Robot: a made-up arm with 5 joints.
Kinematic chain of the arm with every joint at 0, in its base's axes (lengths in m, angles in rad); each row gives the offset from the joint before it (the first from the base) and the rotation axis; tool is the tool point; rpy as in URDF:
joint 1: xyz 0.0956 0 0.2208 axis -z
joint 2: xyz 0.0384 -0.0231 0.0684 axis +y
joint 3: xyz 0.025 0 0.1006 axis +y
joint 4: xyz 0.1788 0 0.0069 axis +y
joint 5: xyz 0.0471 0.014 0 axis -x
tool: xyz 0 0 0 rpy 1.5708 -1.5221 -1.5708
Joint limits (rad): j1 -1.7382..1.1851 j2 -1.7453..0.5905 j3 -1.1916..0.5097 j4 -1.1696..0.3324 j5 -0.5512..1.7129
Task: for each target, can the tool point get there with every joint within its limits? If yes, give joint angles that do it. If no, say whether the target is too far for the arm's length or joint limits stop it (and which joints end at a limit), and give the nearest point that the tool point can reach.
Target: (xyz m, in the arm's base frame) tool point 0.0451 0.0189 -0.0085
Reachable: no: joint limits stop it (at a limit: joint 1, joint 2, joint 3, joint 4) | nearest point 0.0698 0.2075 0.1560 | short by 0.251 m
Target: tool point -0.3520 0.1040 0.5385
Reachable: no: too far | nearest point -0.1540 0.0580 0.4367 | short by 0.227 m
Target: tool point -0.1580 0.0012 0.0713
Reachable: no: joint limits stop it (at a limit: joint 2, joint 3, joint 4) | nearest point -0.1729 0.0013 0.2872 | short by 0.216 m
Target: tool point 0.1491 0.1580 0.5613
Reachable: yes | joints -1.2986 -0.4398 -0.3596 -0.1178 -0.3121
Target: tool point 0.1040 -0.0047 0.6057
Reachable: yes | joints -1.3911 -0.7487 -0.7583 0.0229 0.1824
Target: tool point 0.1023 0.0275 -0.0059
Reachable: no: joint limits stop it (at a limit: joint 2, joint 3, joint 4) | nearest point 0.1451 0.2031 0.1560 | short by 0.243 m
